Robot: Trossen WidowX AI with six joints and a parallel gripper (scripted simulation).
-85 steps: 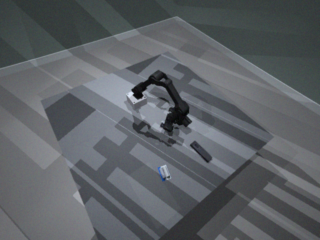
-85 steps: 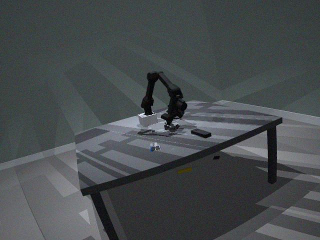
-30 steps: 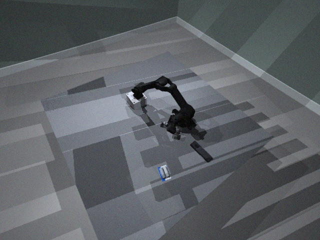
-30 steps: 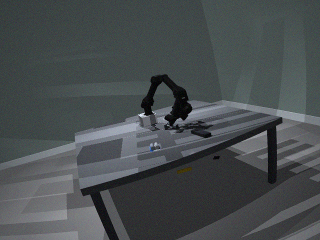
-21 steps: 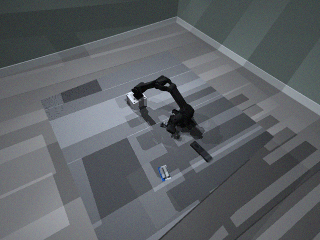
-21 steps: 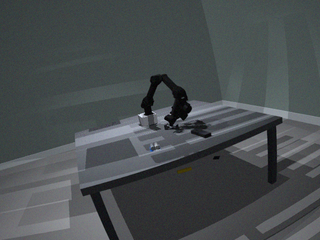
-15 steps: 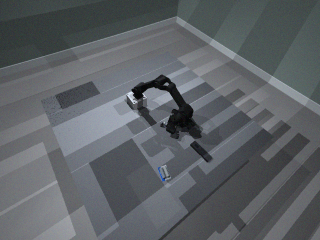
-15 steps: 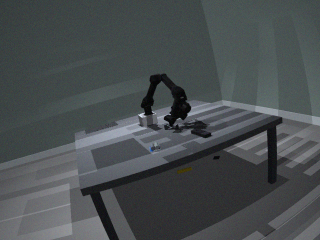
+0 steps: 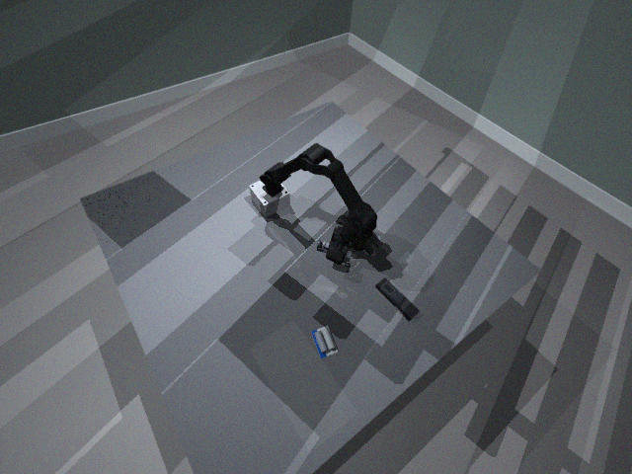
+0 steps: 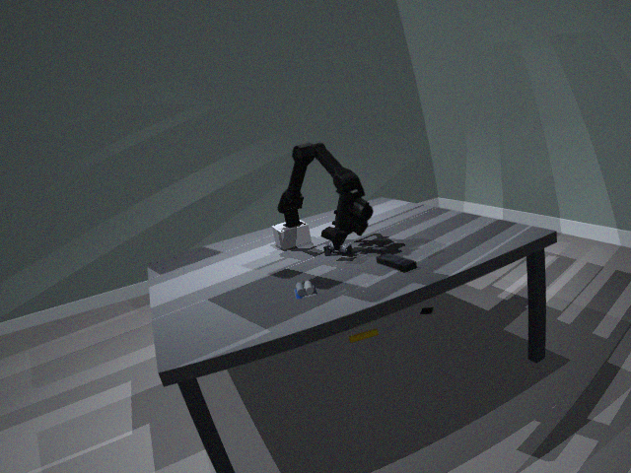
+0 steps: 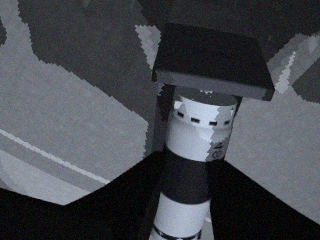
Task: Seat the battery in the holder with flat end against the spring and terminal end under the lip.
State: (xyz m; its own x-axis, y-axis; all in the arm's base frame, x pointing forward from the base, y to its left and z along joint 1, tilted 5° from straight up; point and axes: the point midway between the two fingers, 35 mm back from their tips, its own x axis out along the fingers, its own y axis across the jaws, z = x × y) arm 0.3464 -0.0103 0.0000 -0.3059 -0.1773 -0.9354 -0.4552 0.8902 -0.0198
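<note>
The battery is 1 cm above my gripper tip. Round my gripper tip: flat black block (30 cm ahead, 1 cm to the left).
</note>
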